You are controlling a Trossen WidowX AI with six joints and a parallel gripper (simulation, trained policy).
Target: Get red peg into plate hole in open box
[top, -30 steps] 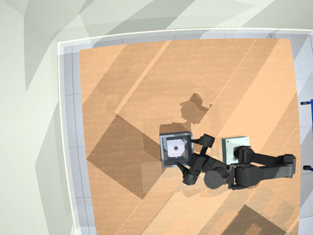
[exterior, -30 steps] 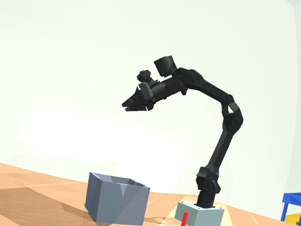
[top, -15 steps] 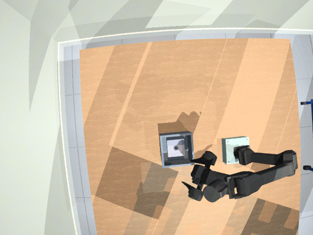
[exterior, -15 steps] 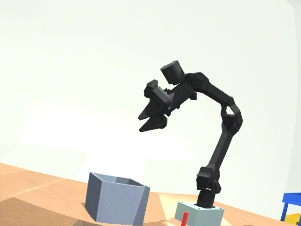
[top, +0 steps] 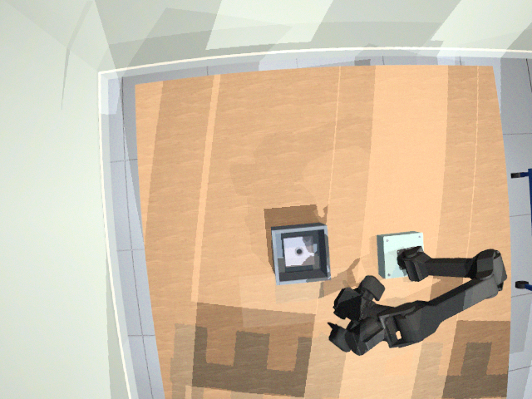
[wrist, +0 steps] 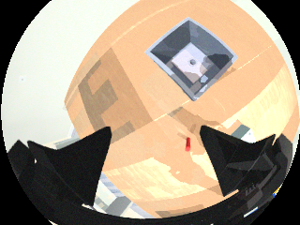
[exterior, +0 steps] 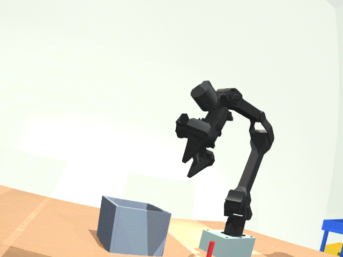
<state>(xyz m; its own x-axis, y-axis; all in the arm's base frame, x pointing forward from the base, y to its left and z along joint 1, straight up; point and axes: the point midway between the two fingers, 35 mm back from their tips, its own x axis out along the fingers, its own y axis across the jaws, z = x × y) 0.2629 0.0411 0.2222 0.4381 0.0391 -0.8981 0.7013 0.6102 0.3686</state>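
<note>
Right now my gripper tip is 220 mm above the red peg, 100 mm past it and 60 mm to the right of it.
</note>
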